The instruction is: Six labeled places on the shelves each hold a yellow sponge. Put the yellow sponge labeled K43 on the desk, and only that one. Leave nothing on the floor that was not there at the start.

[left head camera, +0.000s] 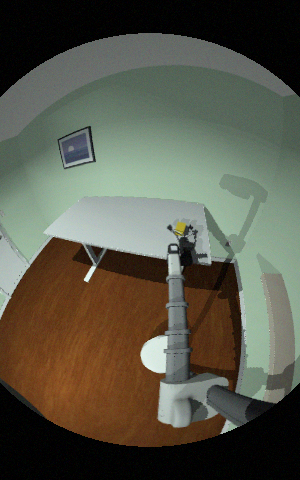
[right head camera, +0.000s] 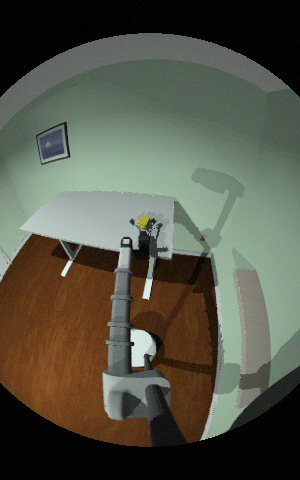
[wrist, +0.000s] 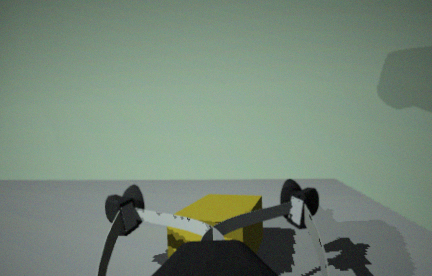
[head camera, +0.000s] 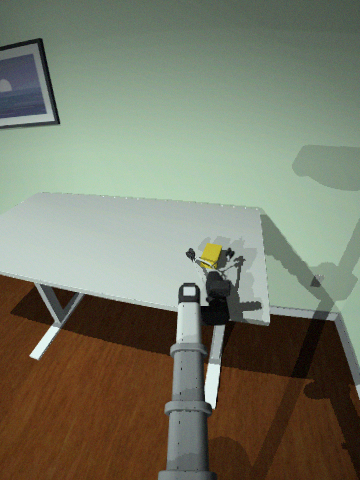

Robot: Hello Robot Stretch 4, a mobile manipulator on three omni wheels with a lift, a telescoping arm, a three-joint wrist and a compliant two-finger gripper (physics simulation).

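Observation:
A yellow sponge (head camera: 212,254) (left head camera: 180,228) (right head camera: 144,221) (wrist: 220,205) rests on the white desk (head camera: 100,240) (left head camera: 125,220) (right head camera: 90,215) (wrist: 50,225), near its right end. No label is readable on it. My gripper (head camera: 210,254) (left head camera: 181,230) (right head camera: 143,221) (wrist: 212,198) is open, its fingertips spread wide on either side of the sponge with a gap at each side. In the wrist view the finger strips and the dark gripper body hide the sponge's lower front. The labeled shelf places do not show.
The telescoping arm (head camera: 187,390) reaches over the desk's front edge. Desk legs (head camera: 212,370) stand on the wooden floor (head camera: 100,410). A green wall is behind the desk. A white round object (left head camera: 154,354) (right head camera: 142,347) shows low beside the arm. A beige panel (left head camera: 280,330) (right head camera: 254,330) stands right.

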